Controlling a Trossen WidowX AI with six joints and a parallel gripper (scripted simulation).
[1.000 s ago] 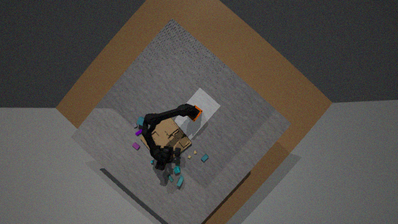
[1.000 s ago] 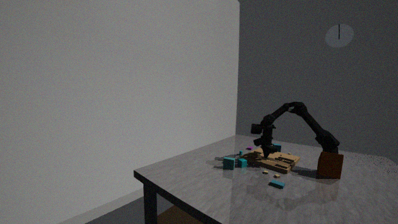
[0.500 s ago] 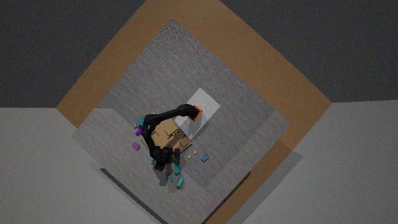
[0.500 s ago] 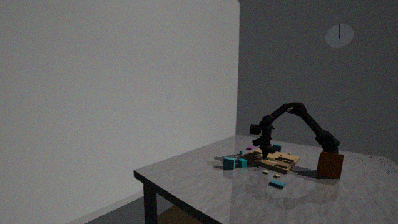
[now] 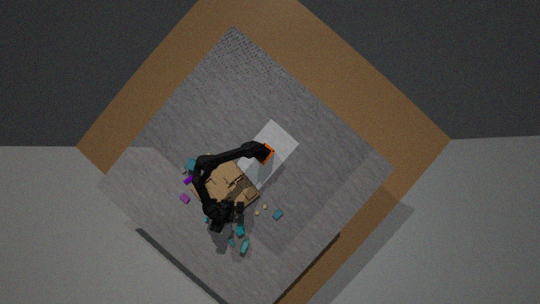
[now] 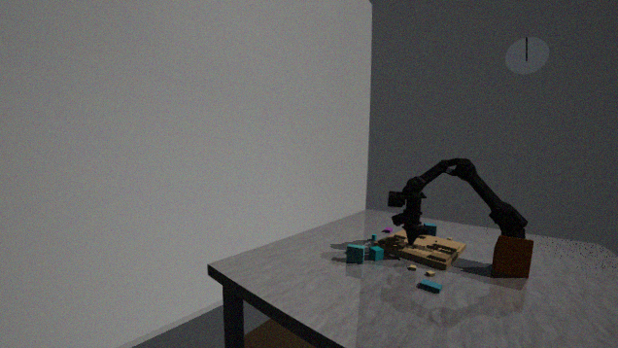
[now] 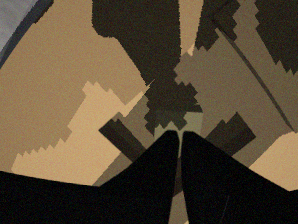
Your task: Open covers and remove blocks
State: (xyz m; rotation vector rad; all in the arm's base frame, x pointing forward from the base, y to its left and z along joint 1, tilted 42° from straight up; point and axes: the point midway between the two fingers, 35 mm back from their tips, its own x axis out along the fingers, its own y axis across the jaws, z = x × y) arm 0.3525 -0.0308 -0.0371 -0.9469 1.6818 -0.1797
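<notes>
The tan puzzle board lies 40 mm to the right of my gripper tip, 30 mm behind it and 10 mm below it. Also, from my gripper tip: flat teal block (270 mm to the left, 100 mm behind, 20 mm below).
</notes>
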